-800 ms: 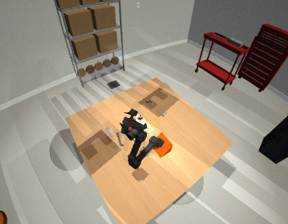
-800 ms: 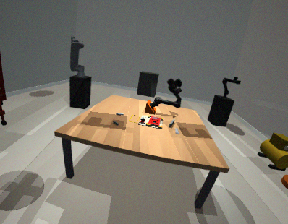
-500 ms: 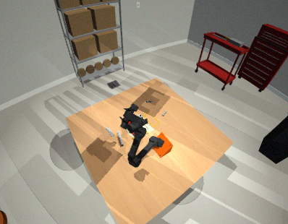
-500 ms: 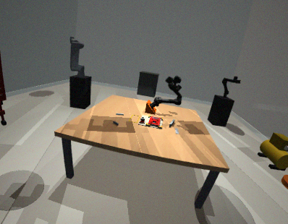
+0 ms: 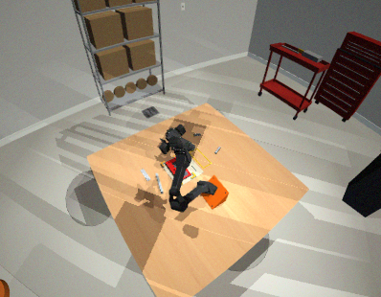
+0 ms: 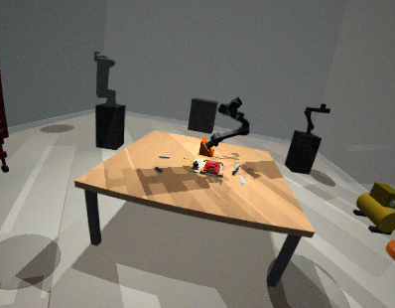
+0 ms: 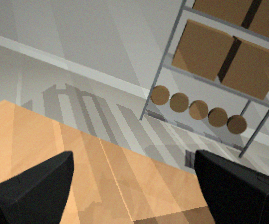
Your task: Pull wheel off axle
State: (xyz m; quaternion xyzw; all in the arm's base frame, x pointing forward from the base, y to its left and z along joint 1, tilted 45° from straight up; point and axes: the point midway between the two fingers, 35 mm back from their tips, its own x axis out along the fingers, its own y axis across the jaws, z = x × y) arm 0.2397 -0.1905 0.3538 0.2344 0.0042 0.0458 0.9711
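The grey fixture plate lies 39 cm below my gripper tip, 9 cm to the right of it and 3 cm behind it.
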